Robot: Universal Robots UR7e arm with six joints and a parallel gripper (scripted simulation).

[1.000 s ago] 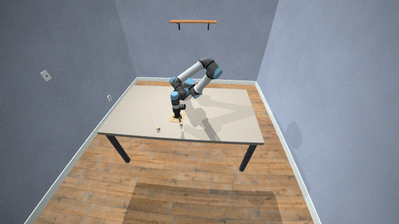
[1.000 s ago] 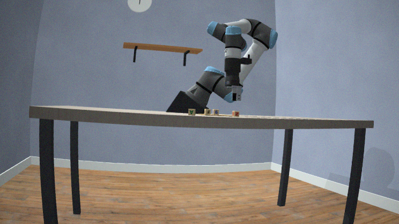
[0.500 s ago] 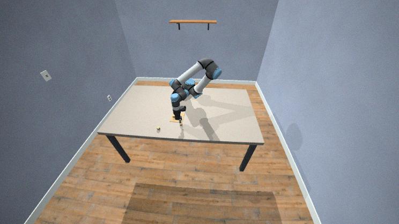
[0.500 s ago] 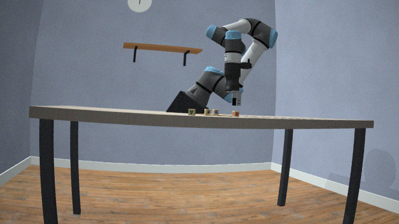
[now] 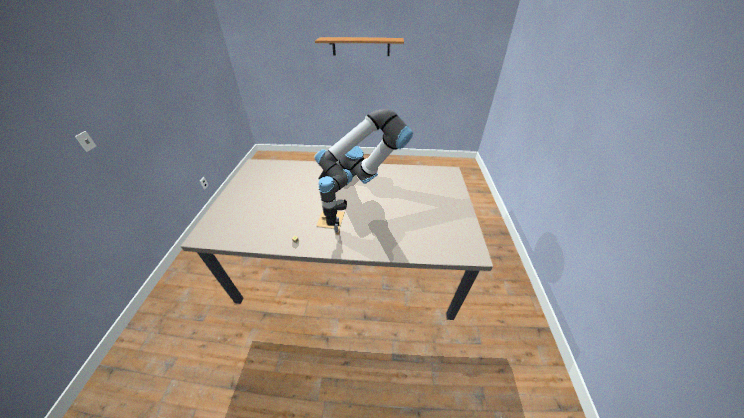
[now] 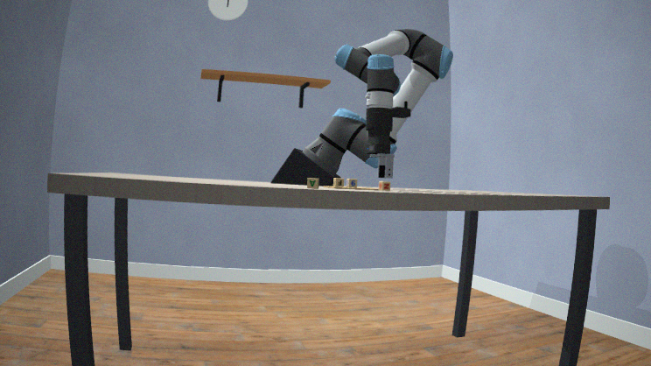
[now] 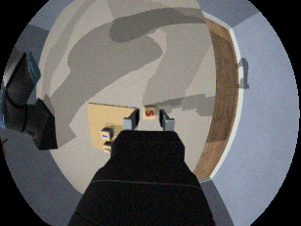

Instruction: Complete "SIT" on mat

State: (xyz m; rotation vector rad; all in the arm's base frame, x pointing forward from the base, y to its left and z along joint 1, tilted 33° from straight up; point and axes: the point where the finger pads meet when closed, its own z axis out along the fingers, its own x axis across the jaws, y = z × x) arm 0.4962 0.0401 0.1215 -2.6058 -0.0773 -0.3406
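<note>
My hand is 40 mm above the orange block. From my hand the other things lie so: mat: 100 mm behind, 70 mm to the right, 50 mm below.
</note>
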